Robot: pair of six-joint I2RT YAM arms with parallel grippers.
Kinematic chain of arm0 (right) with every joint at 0, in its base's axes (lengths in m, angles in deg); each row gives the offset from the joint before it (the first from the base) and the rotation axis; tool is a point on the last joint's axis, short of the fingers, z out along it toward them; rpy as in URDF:
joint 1: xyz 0 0 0.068 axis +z
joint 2: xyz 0.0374 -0.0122 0.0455 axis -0.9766 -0.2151 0
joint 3: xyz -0.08 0.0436 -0.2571 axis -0.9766 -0.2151 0
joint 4: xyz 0.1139 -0.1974 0.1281 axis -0.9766 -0.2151 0
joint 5: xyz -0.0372 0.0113 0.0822 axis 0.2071 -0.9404 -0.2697
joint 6: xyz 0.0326 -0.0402 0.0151 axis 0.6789 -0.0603 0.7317
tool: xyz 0 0 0 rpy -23.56 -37.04 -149.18
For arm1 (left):
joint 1: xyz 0 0 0.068 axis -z
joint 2: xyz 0.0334 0.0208 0.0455 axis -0.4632 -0.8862 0
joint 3: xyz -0.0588 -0.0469 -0.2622 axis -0.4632 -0.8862 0
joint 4: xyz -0.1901 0.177 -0.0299 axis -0.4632 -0.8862 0
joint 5: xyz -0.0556 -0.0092 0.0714 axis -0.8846 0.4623 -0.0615
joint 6: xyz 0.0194 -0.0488 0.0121 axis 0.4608 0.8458 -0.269
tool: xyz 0 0 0 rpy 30.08 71.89 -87.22
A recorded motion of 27 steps. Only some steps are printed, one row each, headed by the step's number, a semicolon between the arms.
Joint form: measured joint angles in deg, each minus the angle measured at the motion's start. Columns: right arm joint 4, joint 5, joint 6, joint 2, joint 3, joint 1; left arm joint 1, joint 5, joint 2, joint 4, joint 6, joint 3.
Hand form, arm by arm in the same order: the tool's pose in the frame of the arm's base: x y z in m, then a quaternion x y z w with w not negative. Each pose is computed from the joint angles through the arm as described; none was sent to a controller.
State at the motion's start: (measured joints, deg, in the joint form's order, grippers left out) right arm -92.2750 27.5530 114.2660 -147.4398 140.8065 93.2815; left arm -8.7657 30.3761 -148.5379 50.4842 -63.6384 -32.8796
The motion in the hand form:
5: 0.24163 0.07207 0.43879 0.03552 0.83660 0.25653 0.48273; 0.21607 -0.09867 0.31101 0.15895 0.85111 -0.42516 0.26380
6: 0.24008 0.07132 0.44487 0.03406 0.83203 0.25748 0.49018; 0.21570 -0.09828 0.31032 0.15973 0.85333 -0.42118 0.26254
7: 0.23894 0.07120 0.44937 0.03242 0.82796 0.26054 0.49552; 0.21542 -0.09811 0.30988 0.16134 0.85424 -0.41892 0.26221
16: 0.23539 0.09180 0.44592 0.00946 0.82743 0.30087 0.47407; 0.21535 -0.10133 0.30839 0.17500 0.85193 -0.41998 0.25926
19: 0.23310 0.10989 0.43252 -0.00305 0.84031 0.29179 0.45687; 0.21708 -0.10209 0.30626 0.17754 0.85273 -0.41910 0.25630
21: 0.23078 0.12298 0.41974 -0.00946 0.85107 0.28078 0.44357; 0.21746 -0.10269 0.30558 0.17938 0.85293 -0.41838 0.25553
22: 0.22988 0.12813 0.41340 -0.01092 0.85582 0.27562 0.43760; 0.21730 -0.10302 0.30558 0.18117 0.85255 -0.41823 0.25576
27: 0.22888 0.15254 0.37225 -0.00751 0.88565 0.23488 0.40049; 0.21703 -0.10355 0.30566 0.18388 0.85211 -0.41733 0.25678
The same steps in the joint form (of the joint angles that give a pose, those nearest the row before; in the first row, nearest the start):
5: -4.35 3.59 -2.62 0.18 4.65 -0.44; 0.02 2.47 -0.28 -4.61 -3.78 0.48
6: -4.50 3.63 -2.78 0.18 5.79 -0.50; 0.00 2.80 -0.31 -5.20 -4.26 0.52
7: -4.44 3.47 -2.75 0.17 6.58 -0.48; 0.00 2.95 -0.31 -5.51 -4.66 0.52
16: -3.26 1.84 -0.31 -0.06 5.75 4.02; 0.70 2.58 -0.72 -5.53 -5.79 0.52
19: -3.28 5.14 -0.09 -0.42 3.65 8.44; 0.72 2.47 -1.29 -5.53 -6.27 0.52
21: -3.13 7.98 0.31 -0.63 1.53 11.65; 0.83 2.51 -1.47 -5.53 -6.49 0.53
22: -2.95 9.16 0.59 -0.72 0.44 12.89; 0.92 2.51 -1.46 -5.53 -6.65 0.53
27: -2.12 15.56 2.82 -2.36 -5.68 18.29; 1.07 2.62 -1.44 -5.51 -6.89 0.53

